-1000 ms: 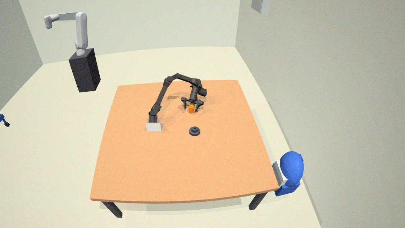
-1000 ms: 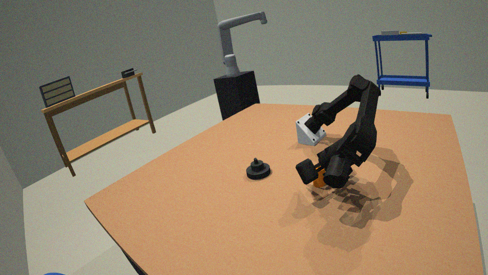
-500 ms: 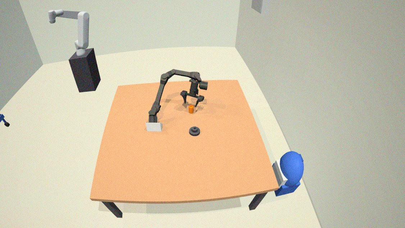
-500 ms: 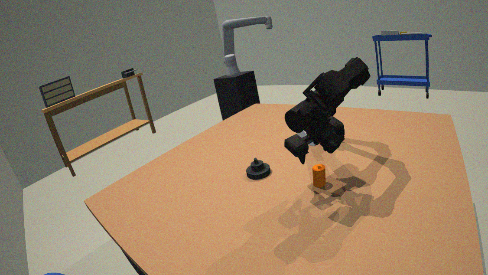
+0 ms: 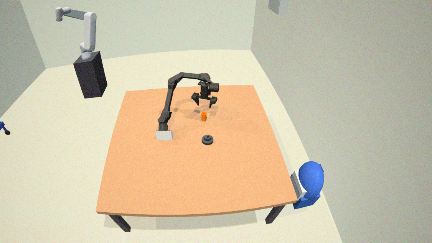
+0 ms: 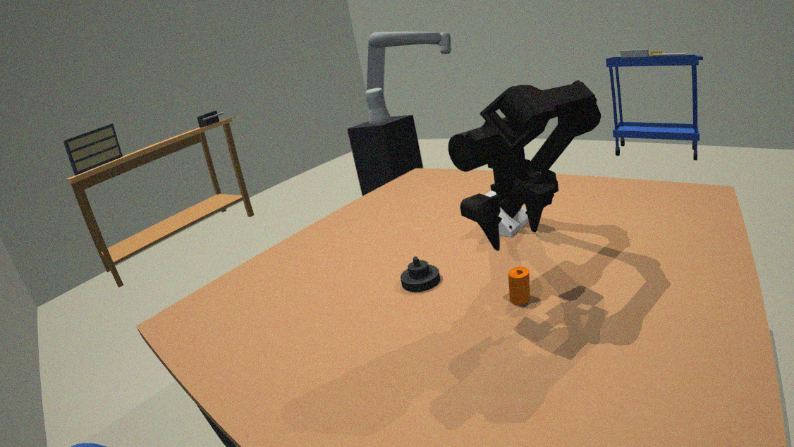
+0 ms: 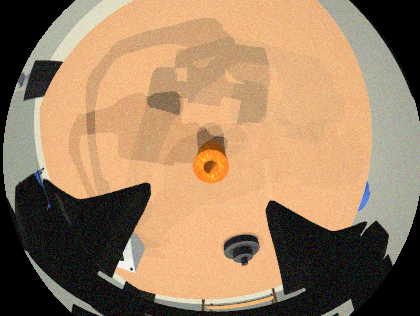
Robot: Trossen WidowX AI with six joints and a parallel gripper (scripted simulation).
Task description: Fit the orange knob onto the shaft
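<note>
My gripper tip is 100 mm above the orange knob. From my gripper tip the other things lie so: dark round pedestal: 10 mm ahead, 230 mm to the right, 100 mm below.
</note>
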